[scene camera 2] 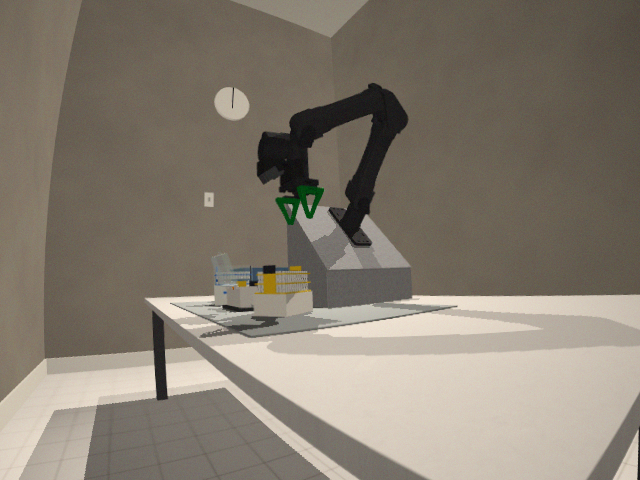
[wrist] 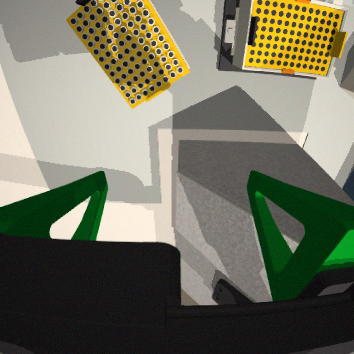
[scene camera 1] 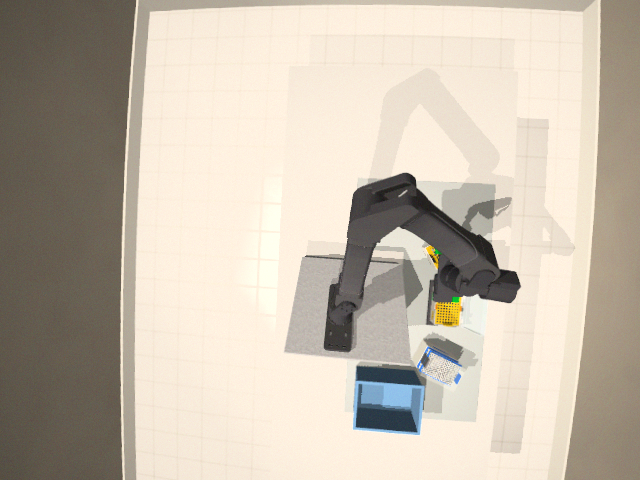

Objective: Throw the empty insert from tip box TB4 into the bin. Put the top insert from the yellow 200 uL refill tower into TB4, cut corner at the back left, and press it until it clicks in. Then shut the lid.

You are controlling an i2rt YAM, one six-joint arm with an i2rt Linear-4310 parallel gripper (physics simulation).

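Note:
Tip box TB4 is white and holds a yellow insert whose holes look dark and empty. Its clear lid stands open on the right in scene camera 1. The yellow refill tower stands turned at an angle beside TB4, with tips in its top insert; the arm partly covers it in scene camera 1. The blue bin is at the bottom of that view. My gripper is wide open and empty, high above the boxes.
A blue-framed rack of white tips stands between TB4 and the bin. The grey sloped pedestal carries the arm beside the boxes. A thin grey-green mat lies under them.

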